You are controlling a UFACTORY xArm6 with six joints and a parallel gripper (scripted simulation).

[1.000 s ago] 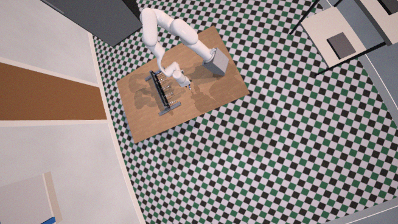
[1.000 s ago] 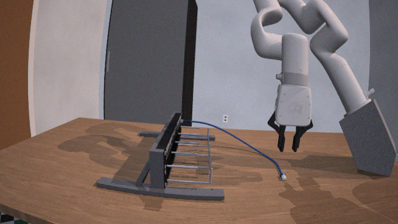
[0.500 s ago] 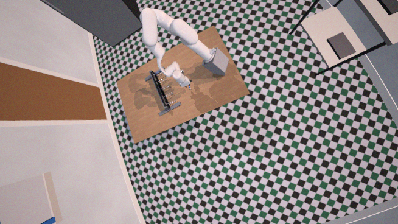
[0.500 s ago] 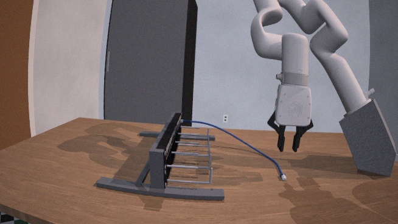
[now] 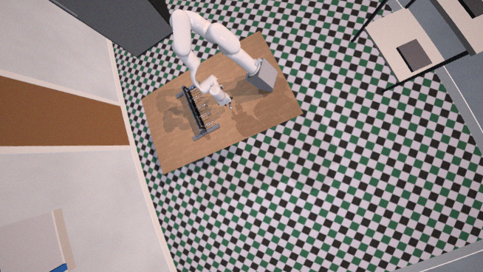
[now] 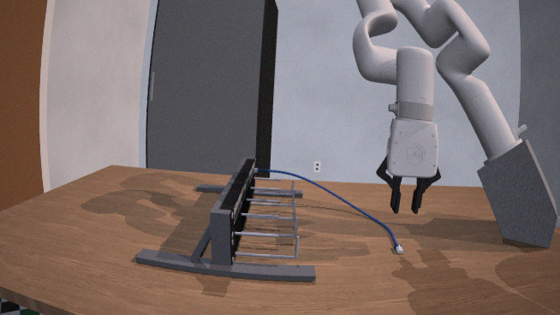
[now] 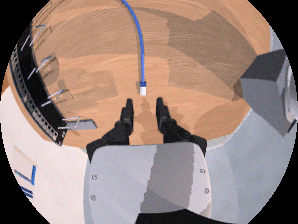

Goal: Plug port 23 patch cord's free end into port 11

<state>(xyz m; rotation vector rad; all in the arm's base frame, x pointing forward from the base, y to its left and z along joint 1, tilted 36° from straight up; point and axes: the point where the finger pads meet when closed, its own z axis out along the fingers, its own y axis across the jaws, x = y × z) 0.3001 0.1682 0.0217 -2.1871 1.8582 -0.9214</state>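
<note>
Right now the plug is 90 mm below my hand and 20 mm to the left of it.
</note>
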